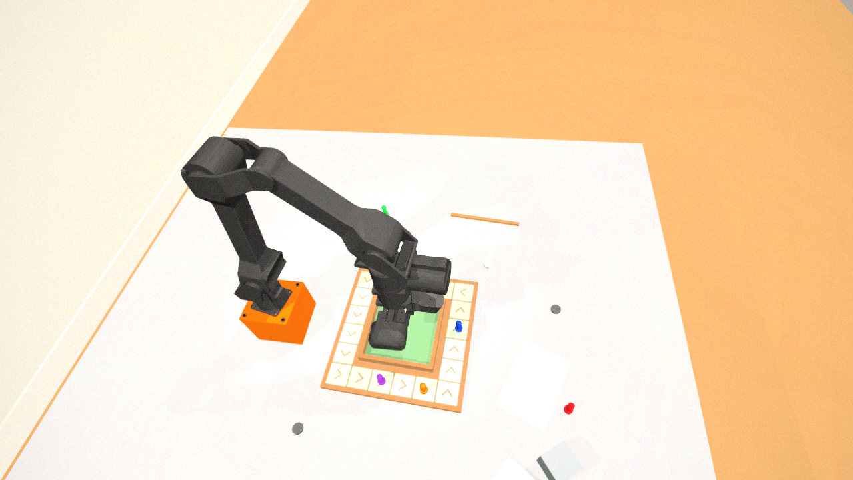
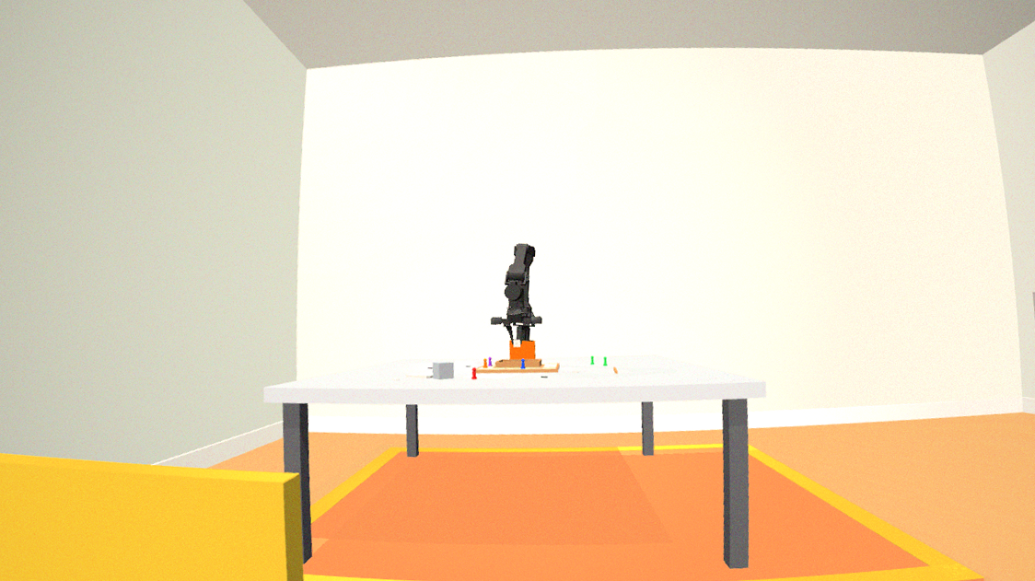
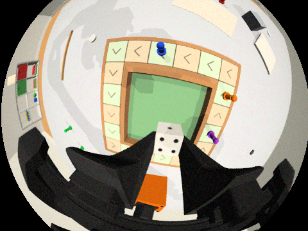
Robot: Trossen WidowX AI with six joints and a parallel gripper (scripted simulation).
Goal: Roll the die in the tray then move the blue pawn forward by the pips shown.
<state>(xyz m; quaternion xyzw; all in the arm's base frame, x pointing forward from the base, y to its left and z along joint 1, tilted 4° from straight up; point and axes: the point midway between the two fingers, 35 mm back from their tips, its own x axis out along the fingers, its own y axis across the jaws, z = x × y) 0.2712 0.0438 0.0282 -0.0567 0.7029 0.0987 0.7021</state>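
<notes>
Right now my gripper tip is 100 mm short of the blue pawn, 60 mm above it and 50 mm to the right of it. Also, from my gripper tip: green tray (90 mm below, 10 mm to the left, 10 mm behind); then purple pawn (110 mm to the right, 60 mm below, 10 mm behind); then white die (right at my gripper tip).
</notes>
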